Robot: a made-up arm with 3 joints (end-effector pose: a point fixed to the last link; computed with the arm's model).
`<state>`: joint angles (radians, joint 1 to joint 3).
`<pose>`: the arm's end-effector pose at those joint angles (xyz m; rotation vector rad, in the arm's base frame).
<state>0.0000 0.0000 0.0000</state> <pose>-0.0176 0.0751 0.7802 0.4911 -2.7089 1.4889</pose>
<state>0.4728 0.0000 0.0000</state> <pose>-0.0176 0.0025 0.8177 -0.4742 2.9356 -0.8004</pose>
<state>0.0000 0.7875 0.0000</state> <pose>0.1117 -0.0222 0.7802 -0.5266 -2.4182 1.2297</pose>
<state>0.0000 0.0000 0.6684</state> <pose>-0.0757 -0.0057 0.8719 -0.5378 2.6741 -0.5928</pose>
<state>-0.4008 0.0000 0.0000</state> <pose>-0.0176 0.1176 0.7252 0.4685 -2.3129 1.9599</pose>
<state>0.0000 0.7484 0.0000</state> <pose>0.1074 -0.0152 0.7802 -0.4814 -2.4394 1.2456</pose>
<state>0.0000 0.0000 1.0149</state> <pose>-0.1031 -0.0685 0.8909 -0.5377 2.5519 -0.1619</pose>
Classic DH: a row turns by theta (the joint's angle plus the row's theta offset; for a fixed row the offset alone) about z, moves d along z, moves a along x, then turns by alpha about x. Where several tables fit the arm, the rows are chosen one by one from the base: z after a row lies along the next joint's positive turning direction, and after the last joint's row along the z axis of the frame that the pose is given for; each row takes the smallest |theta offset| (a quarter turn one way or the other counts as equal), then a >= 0, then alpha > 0; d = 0 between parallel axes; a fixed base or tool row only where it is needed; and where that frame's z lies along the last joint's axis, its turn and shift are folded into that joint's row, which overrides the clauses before.
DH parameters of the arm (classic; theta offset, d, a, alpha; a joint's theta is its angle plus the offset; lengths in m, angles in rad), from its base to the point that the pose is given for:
base (fixed): -1.5708 0.6481 0.039 -1.5708
joint 1: 0 -0.0701 0.0902 -1.5708
joint 2: 0.3222 -0.0437 -0.0242 1.8816
joint 3: -0.8558 0.0549 -0.0551 -1.3622
tool (fixed): 0.8417 -0.2032 0 0

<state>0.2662 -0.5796 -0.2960</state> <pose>-0.1254 0.0674 0.7566 -1.0034 2.3183 -1.3880</pose>
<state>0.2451 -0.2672 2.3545</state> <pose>-0.0884 -0.3184 0.6953 -0.5207 1.4338 1.5557</pose>
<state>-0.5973 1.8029 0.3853</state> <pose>0.0869 -0.0523 0.8900 -2.0137 -1.8730 1.4953</pose>
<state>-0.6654 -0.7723 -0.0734</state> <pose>-0.1739 0.1131 0.6798 -1.5342 1.6770 -2.1531</pose>
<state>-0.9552 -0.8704 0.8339</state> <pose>-0.1548 0.1281 0.8201 1.9271 -2.0664 1.1872</pose>
